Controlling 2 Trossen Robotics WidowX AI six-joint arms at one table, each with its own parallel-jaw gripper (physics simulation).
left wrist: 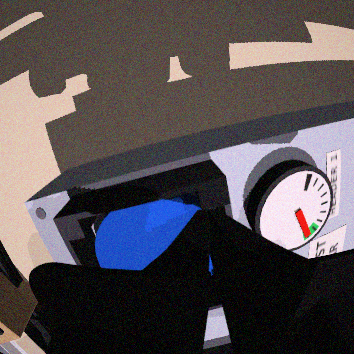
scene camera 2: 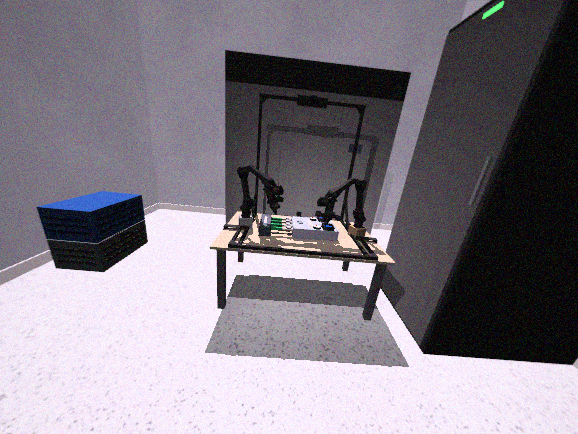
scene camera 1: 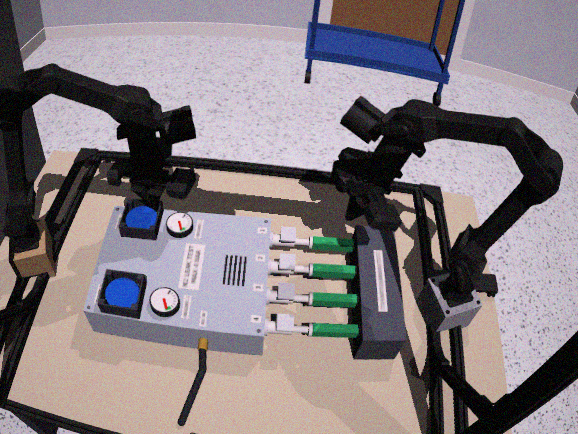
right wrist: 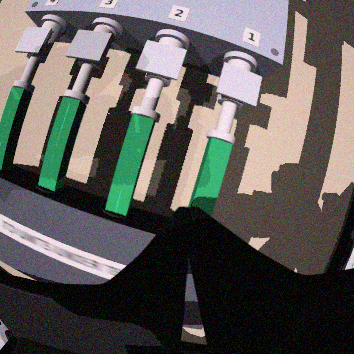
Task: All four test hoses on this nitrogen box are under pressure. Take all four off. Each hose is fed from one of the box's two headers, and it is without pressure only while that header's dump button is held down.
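Places are measured from the left arm's base along level axes (x left, y up, z ahead), in metres.
Pixels of known places: left gripper, fingertip midpoint: (left wrist: 206, 218) (scene camera 2: 325, 226) (scene camera 1: 155, 207); right gripper, fingertip midpoint: (scene camera 2: 275, 214) (scene camera 1: 347, 219) (right wrist: 186, 216); left arm's base, origin of the base link: (scene camera 2: 357, 226) (scene camera 1: 26, 240); right arm's base, origin of the base link: (scene camera 2: 245, 216) (scene camera 1: 456, 291).
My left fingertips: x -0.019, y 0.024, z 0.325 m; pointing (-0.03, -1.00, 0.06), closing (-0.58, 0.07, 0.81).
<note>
For each thing: its top centre in the pictures, then the offset to it from my left fingertips. "*": a spot on its surface instead.
- header 1 gauge, middle of its top: (left wrist: 303, 223) (scene camera 1: 180, 225) dx -0.051, dy -0.012, dz +0.042 m
- dark grey block, surface spot: (right wrist: 70, 225) * dx -0.272, dy -0.028, dz +0.354 m
- black cable, surface spot: (scene camera 1: 194, 387) * dx -0.370, dy -0.094, dz -0.025 m
The grey nitrogen box (scene camera 1: 223, 310) (scene camera 2: 306, 234) lies on the table with two blue dump buttons, a far one (scene camera 1: 141, 216) (left wrist: 140, 235) and a near one (scene camera 1: 122, 293). Four green hoses, numbered 1 (scene camera 1: 332, 244) (right wrist: 212, 172), 2 (scene camera 1: 334, 271) (right wrist: 130, 165), 3 (scene camera 1: 335, 300) (right wrist: 60, 144) and 4 (scene camera 1: 335, 330) (right wrist: 8, 119), are plugged into its ports. My left gripper (scene camera 1: 147, 200) (left wrist: 206, 218) is shut, tips down on the far button. The header 1 gauge (scene camera 1: 180, 224) (left wrist: 295, 211) shows its needle at the low end. My right gripper (scene camera 1: 379, 217) (right wrist: 186, 216) is shut, just above hose 1's outer end.
The hoses run into a dark grey block (scene camera 1: 379, 293) (right wrist: 70, 225). A black frame rail (scene camera 1: 244, 165) borders the table. A black cable (scene camera 1: 194, 387) leaves the box's front. A blue cart (scene camera 1: 373, 47) stands behind. The room holds a blue-topped crate (scene camera 2: 102, 228) and a dark cabinet (scene camera 2: 459, 194).
</note>
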